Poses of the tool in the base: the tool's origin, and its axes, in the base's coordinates. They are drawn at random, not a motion.
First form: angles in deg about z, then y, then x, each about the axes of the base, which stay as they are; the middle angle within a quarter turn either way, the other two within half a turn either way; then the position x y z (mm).
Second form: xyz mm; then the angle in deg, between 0 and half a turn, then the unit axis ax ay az. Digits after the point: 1 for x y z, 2 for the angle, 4 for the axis.
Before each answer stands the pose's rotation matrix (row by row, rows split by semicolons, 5 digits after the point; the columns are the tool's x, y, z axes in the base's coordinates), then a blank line. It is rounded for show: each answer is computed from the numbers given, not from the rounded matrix.
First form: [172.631 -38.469 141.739 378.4 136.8 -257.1]
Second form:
-0.77648 -0.10042 -0.62209; 0.28134 0.82812 -0.48483; 0.56385 -0.55148 -0.61477

[378.4 136.8 -257.1 141.40 -0.0534 -0.9505 0.3060]
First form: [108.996 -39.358 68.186 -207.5 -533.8 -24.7]
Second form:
-0.25168 -0.73109 -0.63416; 0.54300 0.43574 -0.71783; 0.80113 -0.52501 0.28732

[-207.5 -533.8 -24.7 105.33 0.1000 -0.7441 0.6605]
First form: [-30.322 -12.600 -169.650 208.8 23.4 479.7]
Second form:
0.84241 0.49270 -0.21814; 0.53047 -0.82937 0.17533; -0.09453 -0.26342 -0.96004

[208.8 23.4 479.7 166.78 -0.9592 -0.2702 0.0826]
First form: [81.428 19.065 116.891 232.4 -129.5 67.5]
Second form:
0.14088 -0.93459 0.32664; -0.40382 -0.35548 -0.84295; 0.90393 -0.01315 -0.42749

[232.4 -129.5 67.5 145.19 0.7268 -0.5056 0.4649]
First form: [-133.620 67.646 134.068 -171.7 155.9 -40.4]
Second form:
-0.26238 0.27533 0.92485; 0.04507 0.96088 -0.27327; -0.96391 -0.03002 -0.26452

[-171.7 155.9 -40.4 106.44 0.1268 0.9846 -0.1200]
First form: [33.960 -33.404 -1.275 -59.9 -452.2 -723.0]
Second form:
0.69241 -0.46634 -0.55054; 0.56864 0.82238 0.01858; 0.44409 -0.32592 0.83460

[-59.9 -452.2 -723.0 47.57 -0.2334 -0.6738 0.7011]
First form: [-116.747 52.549 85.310 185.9 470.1 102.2]
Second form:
-0.27367 0.54302 0.79387; -0.42910 0.66976 -0.60605; -0.86080 -0.50651 0.04972

[185.9 470.1 102.2 106.09 0.0518 0.8611 -0.5059]
